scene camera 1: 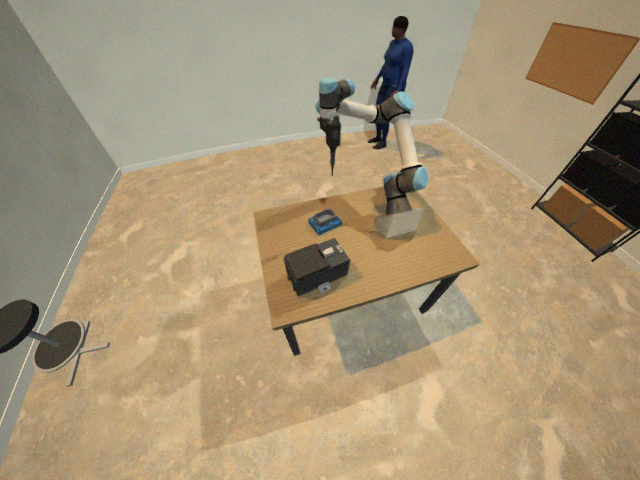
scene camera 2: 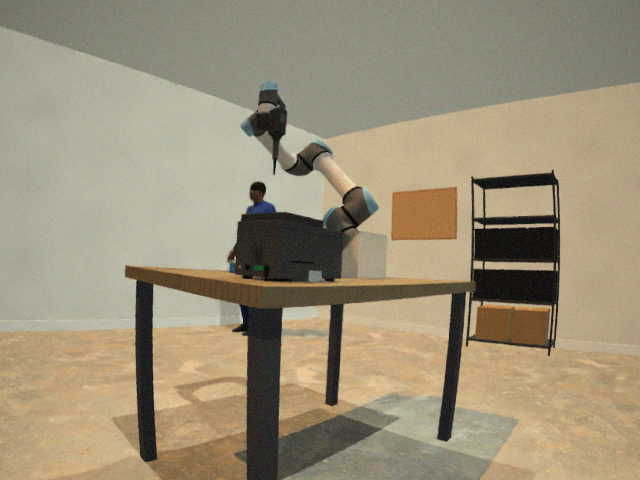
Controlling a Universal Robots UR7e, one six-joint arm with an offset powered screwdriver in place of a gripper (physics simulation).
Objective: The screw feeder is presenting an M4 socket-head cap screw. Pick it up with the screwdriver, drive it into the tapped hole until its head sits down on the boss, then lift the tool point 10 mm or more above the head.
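My screwdriver points straight down, its thin bit high above the table and well apart from everything on it. Whether a screw sits on the bit is too small to tell. The black screw feeder stands near the table's front left, with a small pale part on its top; the screw cannot be made out. Behind it in scene camera 1 lies a blue fixture bearing a grey block, presumably the boss part; its tapped hole is too small to see. In scene camera 2 the feeder hides most of the fixture.
The wooden table carries the arm's base, beside a pale upright panel. A person in blue stands behind the table. A black shelf rack stands at the right.
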